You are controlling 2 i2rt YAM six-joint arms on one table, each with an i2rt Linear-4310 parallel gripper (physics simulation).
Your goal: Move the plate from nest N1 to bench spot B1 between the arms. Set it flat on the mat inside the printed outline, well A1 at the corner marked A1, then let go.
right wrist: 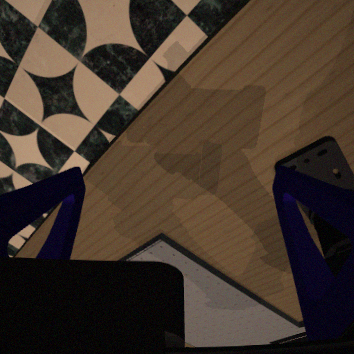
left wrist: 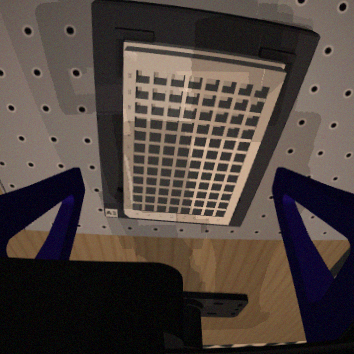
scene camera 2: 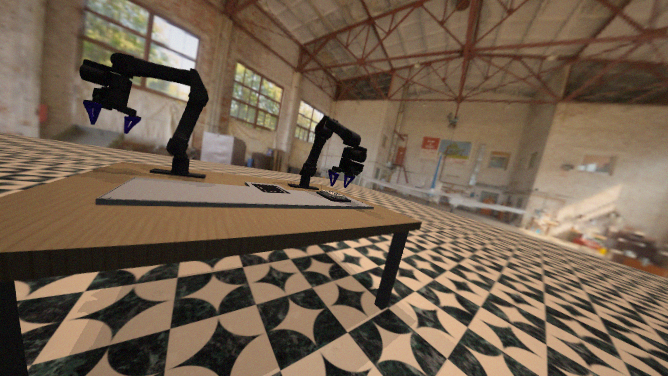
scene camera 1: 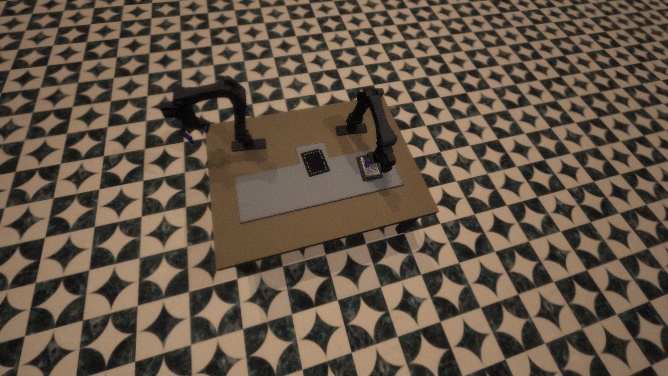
left gripper: open, holds nothing
right gripper: open, holds nothing
a well plate: on a dark nest
